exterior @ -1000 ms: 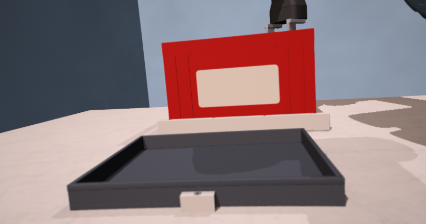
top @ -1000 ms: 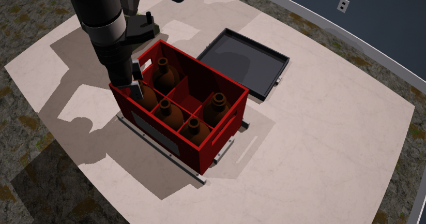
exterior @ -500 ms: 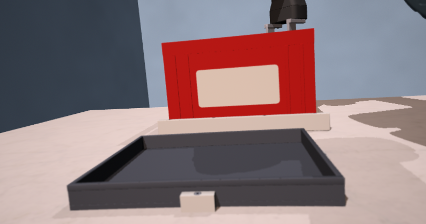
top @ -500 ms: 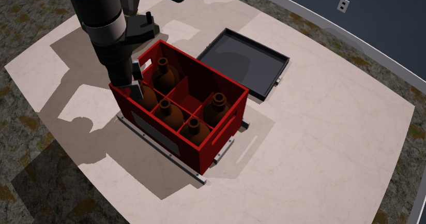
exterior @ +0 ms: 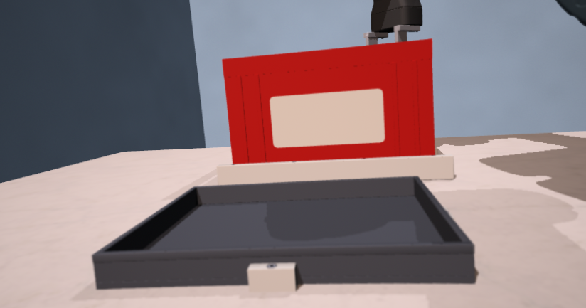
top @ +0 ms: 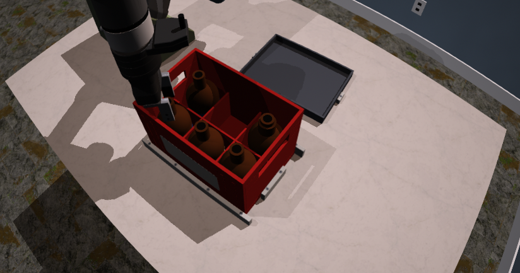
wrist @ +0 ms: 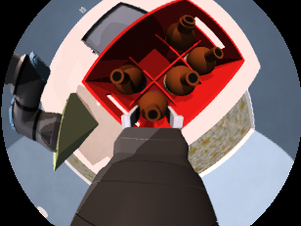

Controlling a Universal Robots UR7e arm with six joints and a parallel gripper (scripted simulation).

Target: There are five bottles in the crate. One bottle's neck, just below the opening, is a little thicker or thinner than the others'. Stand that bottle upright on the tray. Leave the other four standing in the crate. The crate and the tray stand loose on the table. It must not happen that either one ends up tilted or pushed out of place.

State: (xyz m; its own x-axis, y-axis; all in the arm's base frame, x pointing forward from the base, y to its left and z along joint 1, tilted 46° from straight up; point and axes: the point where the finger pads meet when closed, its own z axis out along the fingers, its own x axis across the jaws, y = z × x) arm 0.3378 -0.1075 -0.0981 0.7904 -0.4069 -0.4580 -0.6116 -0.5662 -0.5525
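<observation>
Now: the red crate 8 cm below my hand, 8 cm ahead of it and 5 cm to the left of it. From my hand the other things lie so: bottle (17 cm ahead, 11 cm to the left, 7 cm below); then dark grey tray (34 cm to the left, 15 cm below, 6 cm ahead).
</observation>
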